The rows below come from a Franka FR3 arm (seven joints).
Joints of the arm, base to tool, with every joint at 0 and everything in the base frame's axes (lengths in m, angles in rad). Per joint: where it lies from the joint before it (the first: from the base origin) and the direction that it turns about. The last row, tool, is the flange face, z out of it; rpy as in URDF.
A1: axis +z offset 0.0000 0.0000 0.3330
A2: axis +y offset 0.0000 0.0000 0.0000
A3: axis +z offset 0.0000 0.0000 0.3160
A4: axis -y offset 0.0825 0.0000 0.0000
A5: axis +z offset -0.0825 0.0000 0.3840
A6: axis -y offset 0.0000 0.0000 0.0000
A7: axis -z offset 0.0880 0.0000 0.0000
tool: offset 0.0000 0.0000 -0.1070 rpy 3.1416 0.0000 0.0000
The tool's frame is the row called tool.
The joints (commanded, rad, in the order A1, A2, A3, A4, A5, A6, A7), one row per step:
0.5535, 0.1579, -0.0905, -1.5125, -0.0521, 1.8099, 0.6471
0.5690, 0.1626, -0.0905, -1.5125, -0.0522, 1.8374, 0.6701
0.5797, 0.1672, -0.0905, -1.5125, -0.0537, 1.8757, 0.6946
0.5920, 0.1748, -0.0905, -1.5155, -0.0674, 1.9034, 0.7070
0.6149, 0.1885, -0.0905, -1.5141, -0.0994, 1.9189, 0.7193
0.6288, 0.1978, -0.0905, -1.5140, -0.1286, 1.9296, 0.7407
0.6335, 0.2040, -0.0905, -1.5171, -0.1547, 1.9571, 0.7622
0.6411, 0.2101, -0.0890, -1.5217, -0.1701, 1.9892, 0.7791
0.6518, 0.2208, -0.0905, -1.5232, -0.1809, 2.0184, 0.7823
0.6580, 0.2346, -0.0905, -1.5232, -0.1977, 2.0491, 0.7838
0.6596, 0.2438, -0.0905, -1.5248, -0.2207, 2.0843, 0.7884
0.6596, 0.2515, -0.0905, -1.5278, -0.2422, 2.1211, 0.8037
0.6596, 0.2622, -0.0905, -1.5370, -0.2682, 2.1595, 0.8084
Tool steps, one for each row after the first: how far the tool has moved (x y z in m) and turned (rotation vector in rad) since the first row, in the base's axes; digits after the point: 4 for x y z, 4 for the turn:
-0.0012, 0.0106, -0.0001, 0.0138, -0.0202, -0.0054
-0.0004, 0.0189, 0.0011, 0.0326, -0.0501, -0.0160
-0.0002, 0.0272, -0.0022, 0.0312, -0.0713, -0.0118
-0.0023, 0.0407, -0.0083, 0.0077, -0.0898, 0.0058
-0.0032, 0.0486, -0.0127, -0.0118, -0.1059, 0.0053
-0.0011, 0.0522, -0.0150, -0.0194, -0.1346, -0.0024
-0.0008, 0.0590, -0.0176, -0.0159, -0.1602, -0.0020
-0.0001, 0.0669, -0.0220, -0.0144, -0.1802, 0.0113
0.0023, 0.0735, -0.0274, -0.0181, -0.2029, 0.0257
0.0056, 0.0769, -0.0300, -0.0217, -0.2346, 0.0354
0.0090, 0.0794, -0.0322, -0.0198, -0.2665, 0.0340
0.0124, 0.0821, -0.0394, -0.0279, -0.2938, 0.0463

